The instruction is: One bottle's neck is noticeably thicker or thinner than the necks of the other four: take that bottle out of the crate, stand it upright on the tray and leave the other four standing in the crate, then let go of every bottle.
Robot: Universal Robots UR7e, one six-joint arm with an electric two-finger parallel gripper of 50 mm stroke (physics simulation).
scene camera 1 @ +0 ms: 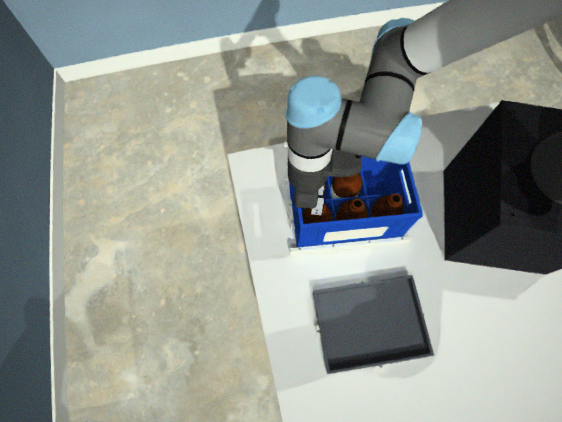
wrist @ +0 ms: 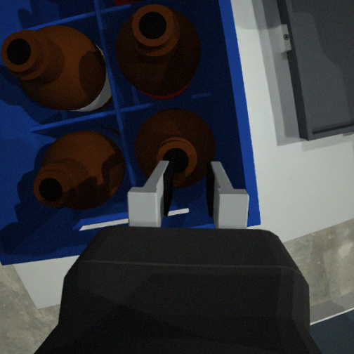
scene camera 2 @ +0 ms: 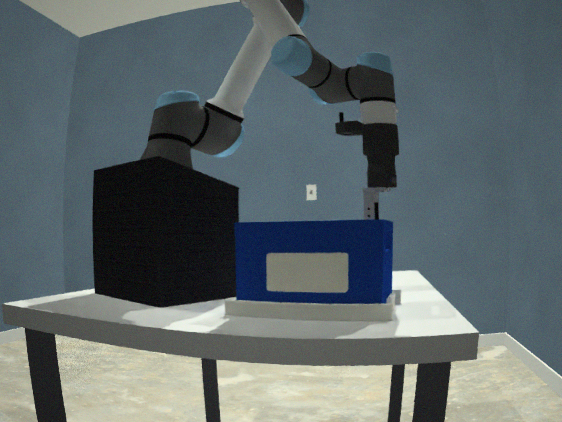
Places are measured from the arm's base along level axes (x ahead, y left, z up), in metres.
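Pixels of known places: gripper, fingertip midpoint: (scene camera 1: 316, 207); arm's base at its link origin: (scene camera 2: 163, 178).
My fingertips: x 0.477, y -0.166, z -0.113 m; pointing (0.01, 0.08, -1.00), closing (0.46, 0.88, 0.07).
Ahead of a thing's pixels: the offset from my fingertips to its middle. "spot": to the spot under its first point. Level surfaces: height alone.
The blue crate @[dx -0.107, dy -0.020, dz -0.091 m] (scene camera 1: 310, 235) (scene camera 2: 310, 237) (wrist: 242, 125) holds several upright brown bottles. In the wrist view, a bottle (wrist: 147, 125) stands in the lower right corner cell, beside a lower left bottle (wrist: 92, 150), an upper left bottle (wrist: 70, 65) and an upper right bottle (wrist: 175, 55). A sliver of another shows at the top edge. My gripper (scene camera 1: 317, 207) (wrist: 189, 178) is over the corner bottle's mouth, its fingers partly closed but apart; the left overlaps the lip in view and a gap shows at the right. Contact cannot be seen. The grey tray @[spot: dx -0.043, dy +0.263, dz -0.173 m] (scene camera 1: 372, 320) (wrist: 327, 65) holds no bottle.
The crate sits on a pale base @[spot: dx -0.137, dy -0.120, dz -0.160 m] (scene camera 2: 305, 310) on the white table @[dz -0.178 m] (scene camera 1: 480, 350) (scene camera 2: 430, 327). A large black block (scene camera 1: 472, 200) (scene camera 2: 165, 230) under the arm stands beside the crate. The crate's walls and dividers (wrist: 112, 90) surround the bottles.
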